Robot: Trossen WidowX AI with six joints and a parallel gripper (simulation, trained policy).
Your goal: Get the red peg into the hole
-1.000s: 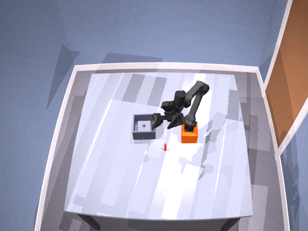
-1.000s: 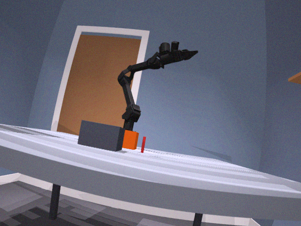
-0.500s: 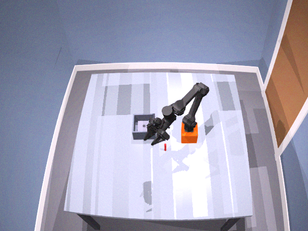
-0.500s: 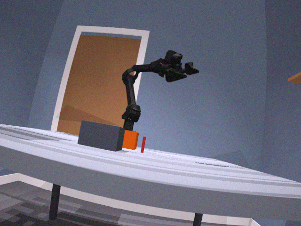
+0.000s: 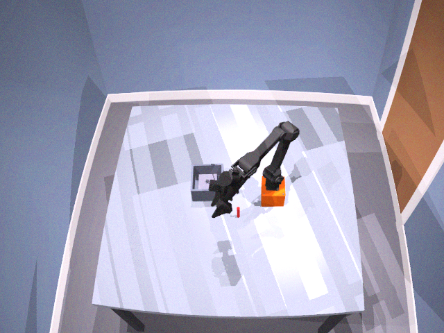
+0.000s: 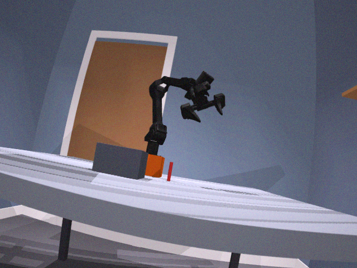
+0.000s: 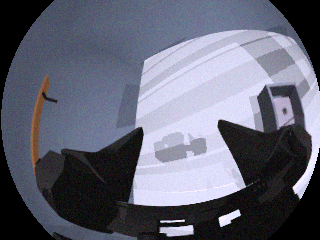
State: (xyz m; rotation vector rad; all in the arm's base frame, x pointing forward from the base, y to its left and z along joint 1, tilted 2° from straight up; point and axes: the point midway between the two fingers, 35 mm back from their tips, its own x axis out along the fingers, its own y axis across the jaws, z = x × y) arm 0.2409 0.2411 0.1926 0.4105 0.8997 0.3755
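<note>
Now: gripper tip 100 mm past the red peg, 140 mm to the left of it and 230 mm above it. Also, from my gripper tip: grey box: 60 mm ahead, 290 mm to the right, 240 mm below; pale plate: 60 mm ahead, 290 mm to the right, 220 mm below.
</note>
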